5 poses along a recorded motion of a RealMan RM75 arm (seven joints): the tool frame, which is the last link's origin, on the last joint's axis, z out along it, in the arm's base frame.
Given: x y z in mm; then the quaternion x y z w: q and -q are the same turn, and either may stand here.
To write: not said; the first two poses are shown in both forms.
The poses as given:
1: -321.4 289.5 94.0 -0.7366 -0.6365 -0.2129 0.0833
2: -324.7 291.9 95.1 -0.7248 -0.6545 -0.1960 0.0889
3: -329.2 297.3 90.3 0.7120 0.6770 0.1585 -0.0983
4: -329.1 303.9 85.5 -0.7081 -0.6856 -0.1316 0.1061
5: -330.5 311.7 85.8 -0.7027 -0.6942 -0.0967 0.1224
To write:
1: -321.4 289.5 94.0 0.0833 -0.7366 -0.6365 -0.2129
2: -324.7 291.9 95.1 0.0889 -0.7248 -0.6545 -0.1960
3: -329.2 297.3 90.3 0.0983 -0.7120 -0.6770 -0.1585
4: -329.1 303.9 85.5 0.1061 -0.7081 -0.6856 -0.1316
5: -330.5 311.7 85.8 0.1224 -0.7027 -0.6942 -0.0967
